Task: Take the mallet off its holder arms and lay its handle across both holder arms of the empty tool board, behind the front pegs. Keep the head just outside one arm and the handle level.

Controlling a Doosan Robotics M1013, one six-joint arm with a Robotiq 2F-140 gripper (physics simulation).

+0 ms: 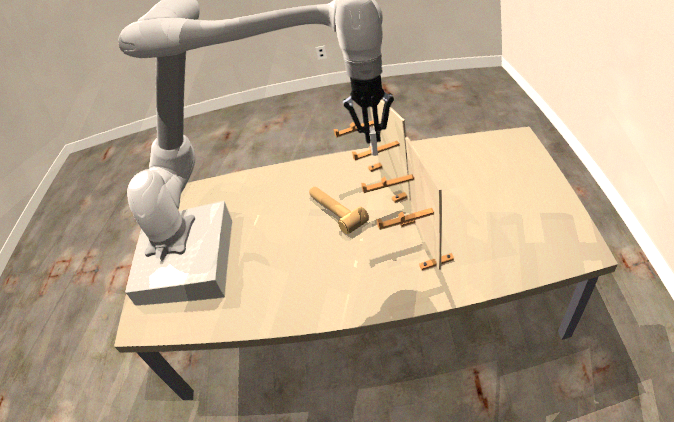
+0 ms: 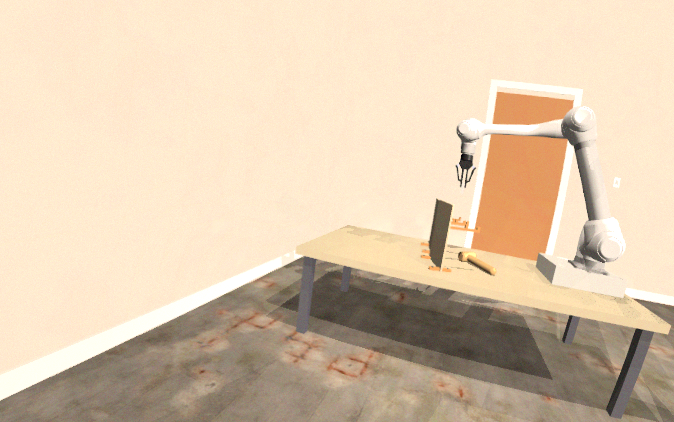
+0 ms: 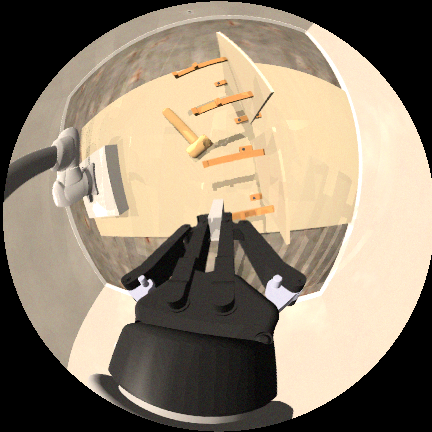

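Seen in the pictures: gripper, fingertip midpoint: (image 1: 374,152) (image 2: 461,193) (image 3: 218,207); arm's base, origin of the base link: (image 1: 170,236) (image 2: 587,268) (image 3: 88,179).
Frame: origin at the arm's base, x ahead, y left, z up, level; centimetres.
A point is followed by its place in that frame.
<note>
The mallet, with its handle (image 1: 327,201) {z -5.0, x 55.9, y 16.8 cm} (image 2: 483,265) {z -5.9, x 55.2, y 21.7 cm} (image 3: 179,124) {z -4.7, x 57.5, y 17.1 cm} and its head (image 1: 353,220) {z -4.1, x 65.3, y 5.3 cm} (image 2: 466,256) {z -5.4, x 65.2, y 11.3 cm} (image 3: 198,147) {z -3.5, x 65.4, y 6.8 cm}, lies on the table top, off the holder arms. Its head is toward the boards and its handle points obliquely toward the robot base. A near tool board (image 1: 425,200) {z 9.9, x 88.4, y -4.0 cm} (image 3: 283,195) {z 22.3, x 88.2, y -3.0 cm} and a far tool board (image 1: 393,125) {z 18.5, x 81.4, y 24.7 cm} (image 3: 242,70) {z 17.2, x 79.8, y 28.2 cm} stand upright with orange pegged arms; no arm bears a mallet. My gripper (image 1: 373,142) {z 28.3, x 75.5, y -4.1 cm} (image 2: 464,185) {z 28.3, x 75.5, y -4.1 cm} (image 3: 218,207) {z 28.3, x 75.5, y -4.1 cm} points down, shut and empty, high above the table. Far parts of the boards are partly hidden.
Orange arms (image 1: 420,215) {z 11.6, x 86.3, y -11.8 cm} (image 3: 235,158) {z 11.6, x 78.3, y 3.2 cm} stick out toward the robot side, above the mallet's level. Small orange feet (image 1: 427,264) (image 2: 440,269) support the boards. The robot's pale base block (image 1: 175,280) {z -0.5, x 8.4, y -20.4 cm} (image 2: 590,283) {z -4.8, x 0.6, y 13.4 cm} (image 3: 103,185) {z 0.3, x 15.7, y -4.7 cm} stands on the table (image 1: 525,200) {z -9.1, x 128.1, y 12.8 cm} (image 2: 360,250) {z -9.0, x 118.6, y 39.3 cm}.
</note>
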